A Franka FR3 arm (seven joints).
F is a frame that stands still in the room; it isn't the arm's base.
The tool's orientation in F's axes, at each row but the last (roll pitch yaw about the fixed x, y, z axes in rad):
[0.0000, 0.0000, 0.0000]
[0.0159, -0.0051, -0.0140]
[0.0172, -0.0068, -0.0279]
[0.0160, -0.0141, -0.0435]
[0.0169, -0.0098, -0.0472]
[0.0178, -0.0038, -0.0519]
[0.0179, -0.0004, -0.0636]
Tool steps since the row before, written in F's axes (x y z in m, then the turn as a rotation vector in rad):
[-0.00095, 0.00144, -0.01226, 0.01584, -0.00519, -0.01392]
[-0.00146, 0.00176, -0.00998, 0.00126, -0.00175, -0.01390]
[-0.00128, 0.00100, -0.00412, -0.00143, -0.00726, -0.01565]
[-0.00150, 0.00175, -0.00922, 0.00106, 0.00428, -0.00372]
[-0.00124, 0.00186, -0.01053, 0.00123, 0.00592, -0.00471]
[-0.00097, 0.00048, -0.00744, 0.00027, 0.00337, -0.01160]
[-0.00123, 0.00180, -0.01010, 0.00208, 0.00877, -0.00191]
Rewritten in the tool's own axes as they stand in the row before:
[-0.00095, 0.00144, -0.01226, 0.01584, -0.00519, -0.01392]
[-0.00154, 0.00158, -0.01000, 0.00121, -0.00195, -0.01388]
[-0.00134, 0.00089, -0.00413, -0.00133, -0.00757, -0.01551]
[-0.00170, 0.00154, -0.00922, 0.00082, 0.00426, -0.00380]
[-0.00143, 0.00162, -0.01055, 0.00090, 0.00589, -0.00482]
[-0.00102, 0.00030, -0.00744, 0.00005, 0.00317, -0.01166]
[-0.00135, 0.00154, -0.01013, 0.00152, 0.00885, -0.00207]

